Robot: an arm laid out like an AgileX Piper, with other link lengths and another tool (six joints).
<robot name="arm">
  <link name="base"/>
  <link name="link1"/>
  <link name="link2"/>
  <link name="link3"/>
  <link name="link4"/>
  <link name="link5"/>
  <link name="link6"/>
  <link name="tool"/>
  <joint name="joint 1" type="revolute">
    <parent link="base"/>
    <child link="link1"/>
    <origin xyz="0 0 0.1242" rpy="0 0 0"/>
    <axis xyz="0 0 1"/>
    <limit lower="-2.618" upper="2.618"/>
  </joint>
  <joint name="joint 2" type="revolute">
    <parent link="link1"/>
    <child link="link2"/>
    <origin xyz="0 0 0" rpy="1.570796 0 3.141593"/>
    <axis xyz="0 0 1"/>
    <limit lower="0" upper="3.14"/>
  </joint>
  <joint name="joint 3" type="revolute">
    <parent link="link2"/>
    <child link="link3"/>
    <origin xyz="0.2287 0.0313 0" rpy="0 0 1.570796"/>
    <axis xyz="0 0 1"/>
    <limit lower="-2.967" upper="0"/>
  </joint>
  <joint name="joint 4" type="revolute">
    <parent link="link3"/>
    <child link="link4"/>
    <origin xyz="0.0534 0.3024 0" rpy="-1.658 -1.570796 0"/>
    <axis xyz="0 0 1"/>
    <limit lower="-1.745" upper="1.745"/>
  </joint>
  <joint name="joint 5" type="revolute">
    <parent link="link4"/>
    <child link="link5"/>
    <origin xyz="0 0 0" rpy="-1.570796 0 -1.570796"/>
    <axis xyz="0 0 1"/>
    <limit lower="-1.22" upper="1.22"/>
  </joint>
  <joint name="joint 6" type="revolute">
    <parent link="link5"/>
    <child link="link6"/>
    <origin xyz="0 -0.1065 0" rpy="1.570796 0 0"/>
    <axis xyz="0 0 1"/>
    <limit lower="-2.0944" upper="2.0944"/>
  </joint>
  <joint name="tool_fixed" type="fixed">
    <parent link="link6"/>
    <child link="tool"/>
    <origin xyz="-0.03 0.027 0.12" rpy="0 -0.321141 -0.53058"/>
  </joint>
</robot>
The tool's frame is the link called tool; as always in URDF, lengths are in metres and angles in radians.
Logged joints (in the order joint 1, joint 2, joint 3, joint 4, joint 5, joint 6), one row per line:
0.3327, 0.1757, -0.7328, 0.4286, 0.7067, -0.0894
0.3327, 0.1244, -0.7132, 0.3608, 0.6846, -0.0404
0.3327, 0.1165, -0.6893, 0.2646, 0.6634, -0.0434
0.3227, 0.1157, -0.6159, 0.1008, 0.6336, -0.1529
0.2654, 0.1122, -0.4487, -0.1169, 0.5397, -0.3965
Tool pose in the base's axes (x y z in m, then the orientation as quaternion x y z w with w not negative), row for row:
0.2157, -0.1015, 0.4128, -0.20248, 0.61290, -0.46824, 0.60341
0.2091, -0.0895, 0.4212, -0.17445, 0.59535, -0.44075, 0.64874
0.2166, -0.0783, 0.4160, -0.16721, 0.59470, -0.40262, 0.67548
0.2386, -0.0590, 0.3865, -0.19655, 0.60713, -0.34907, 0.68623
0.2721, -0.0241, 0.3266, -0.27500, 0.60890, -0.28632, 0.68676
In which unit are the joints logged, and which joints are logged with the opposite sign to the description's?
The joints are logged in radians. Opposite sign: joint 1, joint 4.
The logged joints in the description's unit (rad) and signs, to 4 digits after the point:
-0.3327, 0.1757, -0.7328, -0.4286, 0.7067, -0.0894
-0.3327, 0.1244, -0.7132, -0.3608, 0.6846, -0.0404
-0.3327, 0.1165, -0.6893, -0.2646, 0.6634, -0.0434
-0.3227, 0.1157, -0.6159, -0.1008, 0.6336, -0.1529
-0.2654, 0.1122, -0.4487, 0.1169, 0.5397, -0.3965

